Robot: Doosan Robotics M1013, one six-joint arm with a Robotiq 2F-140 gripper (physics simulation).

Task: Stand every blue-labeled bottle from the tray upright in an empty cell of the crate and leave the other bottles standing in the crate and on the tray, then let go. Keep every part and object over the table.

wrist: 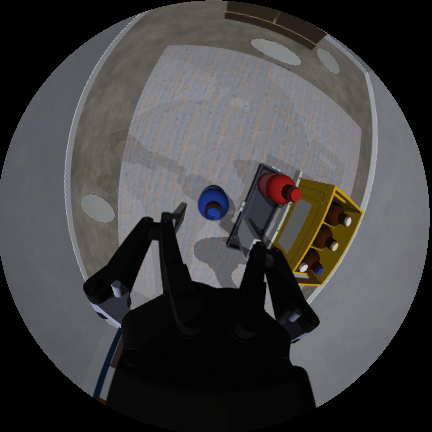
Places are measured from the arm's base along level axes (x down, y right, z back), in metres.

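Where they show: gripper, between the fingertips: (212, 218).
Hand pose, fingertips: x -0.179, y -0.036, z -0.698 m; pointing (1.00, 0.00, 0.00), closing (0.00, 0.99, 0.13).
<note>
After its pixels a point has its place.
A blue bottle (213, 201) {x -0.097, y -0.036, z -0.704 m} with a blue cap stands upright on the table, left of the tray. My gripper (212, 218) {x -0.179, y -0.036, z -0.698 m} is open and empty; its fingertips are above the table, one to each side of the blue bottle in this view. A red bottle (280, 189) {x -0.092, y 0.106, z -0.753 m} stands at the far end of the grey tray (253, 212) {x 0.026, y 0.096, z -0.658 m}. The yellow crate (316, 220) {x -0.131, y 0.204, z -0.708 m} is at the right. In it stand brown bottles with white or cream caps (346, 220) {x -0.131, y 0.337, z -0.725 m} (333, 245) {x -0.132, y 0.318, z -0.646 m} (303, 267) {x -0.132, y 0.230, z -0.573 m} and a bottle with a blue cap (319, 270) {x -0.131, y 0.314, z -0.556 m}. The crate's near-side wall hides its empty cells.
The pale striped table (225, 100) {x 0.031, y -0.040, z -0.987 m} stretches beyond and left of the blue bottle. The tray stands between the blue bottle and the crate, close beside the crate. The right finger reaches over the tray's near end. Shadows of the arm fall across the table.
</note>
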